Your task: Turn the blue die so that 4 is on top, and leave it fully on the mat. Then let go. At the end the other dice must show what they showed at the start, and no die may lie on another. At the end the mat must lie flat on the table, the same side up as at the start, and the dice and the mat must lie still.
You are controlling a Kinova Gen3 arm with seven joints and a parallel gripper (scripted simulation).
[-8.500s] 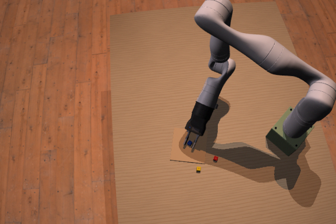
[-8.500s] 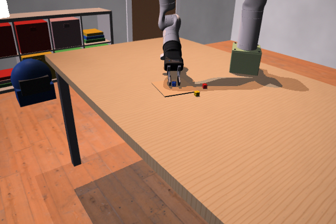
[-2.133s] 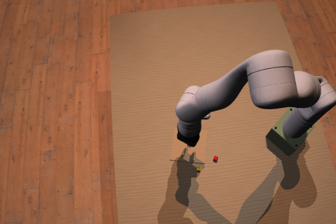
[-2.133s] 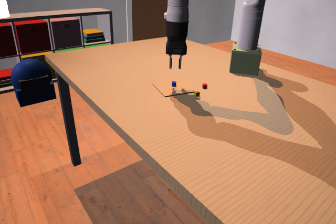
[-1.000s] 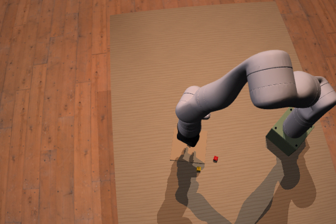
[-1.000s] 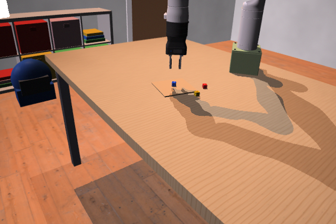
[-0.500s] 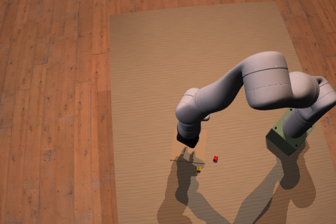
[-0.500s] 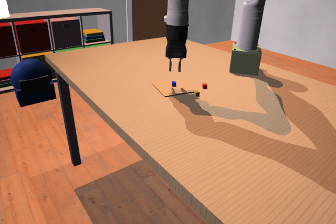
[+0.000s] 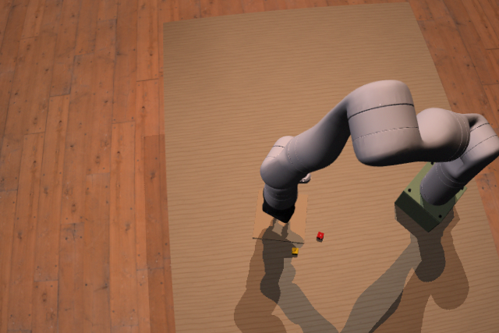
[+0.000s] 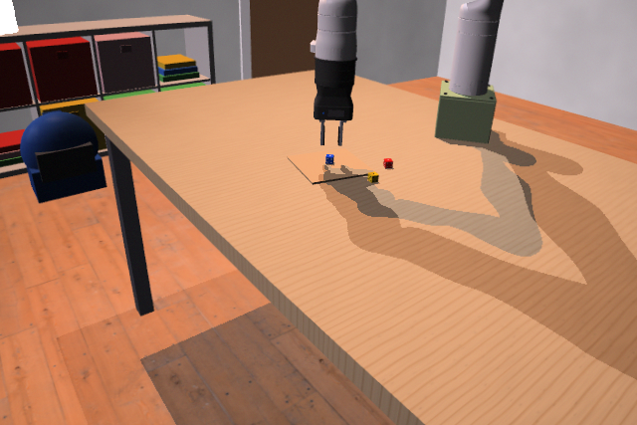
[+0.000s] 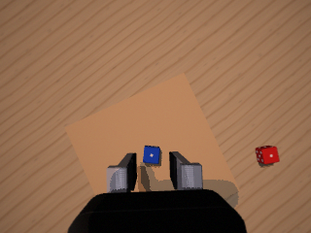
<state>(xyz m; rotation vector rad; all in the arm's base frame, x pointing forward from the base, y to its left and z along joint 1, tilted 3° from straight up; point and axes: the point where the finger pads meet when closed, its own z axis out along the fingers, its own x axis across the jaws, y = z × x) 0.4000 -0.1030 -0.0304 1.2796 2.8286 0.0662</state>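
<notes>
Right now the blue die is 50 mm below my hand. Also, from my hand: yellow die (110 mm to the left, 60 mm below); tan mat (60 mm below); red die (90 mm to the left, 80 mm behind, 60 mm below).
</notes>
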